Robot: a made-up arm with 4 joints.
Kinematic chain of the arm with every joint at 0, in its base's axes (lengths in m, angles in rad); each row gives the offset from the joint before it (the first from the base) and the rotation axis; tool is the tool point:
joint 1: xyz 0 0 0.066 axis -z
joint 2: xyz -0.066 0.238 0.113 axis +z
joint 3: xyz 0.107 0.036 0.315 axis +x
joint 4: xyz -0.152 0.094 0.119 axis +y
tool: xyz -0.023 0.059 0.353
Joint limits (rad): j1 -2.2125..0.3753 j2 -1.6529..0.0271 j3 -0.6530..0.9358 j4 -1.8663..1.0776
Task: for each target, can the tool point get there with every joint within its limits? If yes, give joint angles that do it. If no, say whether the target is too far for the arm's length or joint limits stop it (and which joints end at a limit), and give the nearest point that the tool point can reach.
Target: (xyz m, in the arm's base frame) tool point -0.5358 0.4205 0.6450
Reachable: yes | joints -0.4628 -0.5887 0.0029 -1.4165
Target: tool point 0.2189 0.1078 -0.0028
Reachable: no: joint limits stop it (at a limit: joint 1, joint 2, joint 3, joint 4) | nearest point 0.3300 0.5150 0.3964 | short by 0.581 m
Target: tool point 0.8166 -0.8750 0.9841
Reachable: no: too far | nearest point 0.1427 -0.4340 0.7714 | short by 0.833 m
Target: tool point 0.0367 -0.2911 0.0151
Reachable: no: joint limits stop it (at a limit: joint 1, joint 2, joint 3, joint 4) | nearest point -0.0388 -0.5858 0.3964 | short by 0.488 m
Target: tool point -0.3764 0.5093 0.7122
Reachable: yes | joints -0.0156 -0.4645 0.3870 -1.3516
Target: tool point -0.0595 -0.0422 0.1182
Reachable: no: joint limits stop it (at a limit: joint 2, joint 3, joint 4) | nearest point -0.4789 -0.3396 0.3964 | short by 0.585 m
